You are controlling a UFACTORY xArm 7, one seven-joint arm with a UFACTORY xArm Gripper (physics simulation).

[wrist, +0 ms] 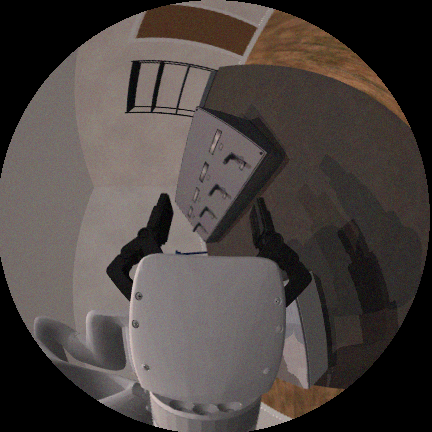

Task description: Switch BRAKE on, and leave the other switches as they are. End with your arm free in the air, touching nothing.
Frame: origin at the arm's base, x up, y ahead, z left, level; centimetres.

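Seen in the pictures: gripper, fingertip midpoint: [211,203].
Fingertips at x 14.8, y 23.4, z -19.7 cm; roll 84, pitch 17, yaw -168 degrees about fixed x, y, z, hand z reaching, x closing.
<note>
A point is followed by its place in that frame.
A grey switch box [220,175] {x 3.0, y 44.4, z -4.7 cm} with a sloped front panel stands in the upper middle of the wrist view. A row of dark levers runs along the panel: one lever [235,159] {x 2.1, y 43.0, z -12.3 cm} near the top, another lever [219,190] {x 2.0, y 42.4, z -0.1 cm} below it, then a lever [207,212] {x 2.1, y 42.0, z 12.7 cm} and a lever [200,227] {x 2.0, y 41.3, z 24.5 cm} at the near end. Light label plates sit beside them; their text is too small to read, so I cannot tell which is BRAKE. My gripper [211,203] {x 14.7, y 23.4, z -19.7 cm} is open and empty, its two black fingers wide apart, with the box's near end showing between them.
The box stands on a dark table top [320,130] {x -6.8, y 35.2, z -31.2 cm}. A pale, flat-faced unit [317,330] {x -4.0, y 0.3, z -14.7 cm} stands at the lower right, beside the gripper's body. A black rack [157,86] is at the wall behind. Grey arm links show at the lower left, and shadows fall on the right.
</note>
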